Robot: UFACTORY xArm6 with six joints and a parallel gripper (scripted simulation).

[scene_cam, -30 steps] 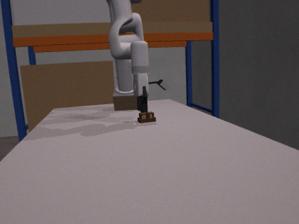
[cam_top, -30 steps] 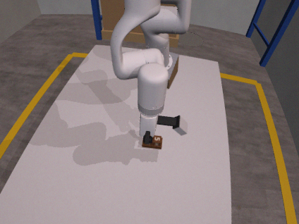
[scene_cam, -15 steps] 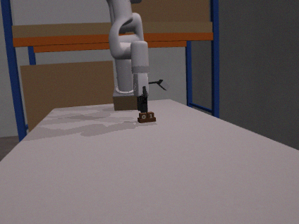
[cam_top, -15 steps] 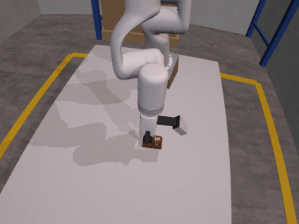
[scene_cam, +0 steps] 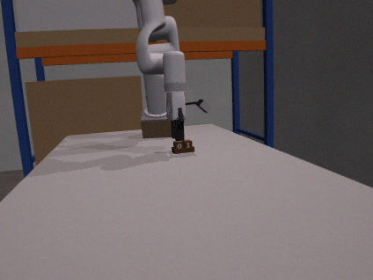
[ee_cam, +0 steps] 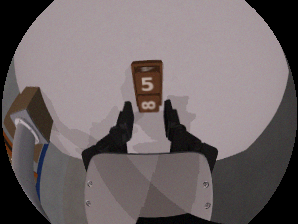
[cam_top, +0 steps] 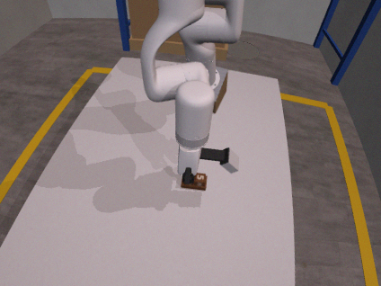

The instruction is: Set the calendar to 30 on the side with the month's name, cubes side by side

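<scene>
Now: the brown calendar tray 2 cm to the left of my hand and 6 cm below it. Round my hand: brown digit cube (3 cm to the left, 4 cm below).
</scene>
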